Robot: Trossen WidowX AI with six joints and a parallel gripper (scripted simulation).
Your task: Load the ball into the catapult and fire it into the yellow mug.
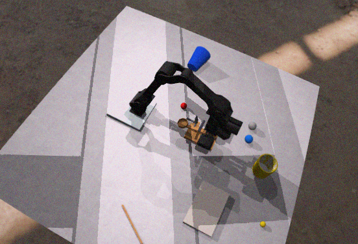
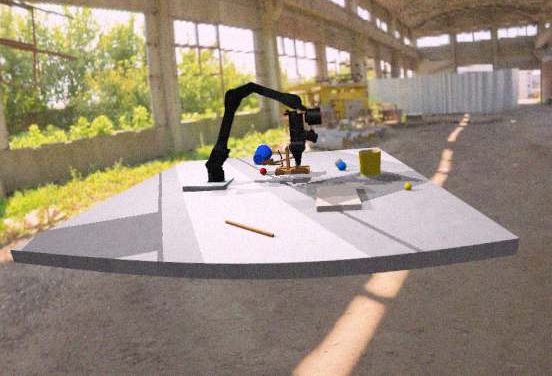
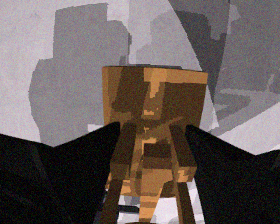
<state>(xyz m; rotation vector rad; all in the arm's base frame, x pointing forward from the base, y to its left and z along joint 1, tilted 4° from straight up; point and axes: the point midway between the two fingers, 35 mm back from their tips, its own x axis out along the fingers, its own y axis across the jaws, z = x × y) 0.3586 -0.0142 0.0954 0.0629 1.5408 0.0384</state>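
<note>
The red ball is 170 mm behind my gripper tip, 130 mm to the left of it and 50 mm below it. Also, from my gripper tip: blue ball (190 mm ahead, 110 mm to the left, 40 mm below); wooden catapult (70 mm behind, 20 mm to the left, 20 mm above); grey ball (190 mm to the left, 180 mm ahead, 40 mm below).
</note>
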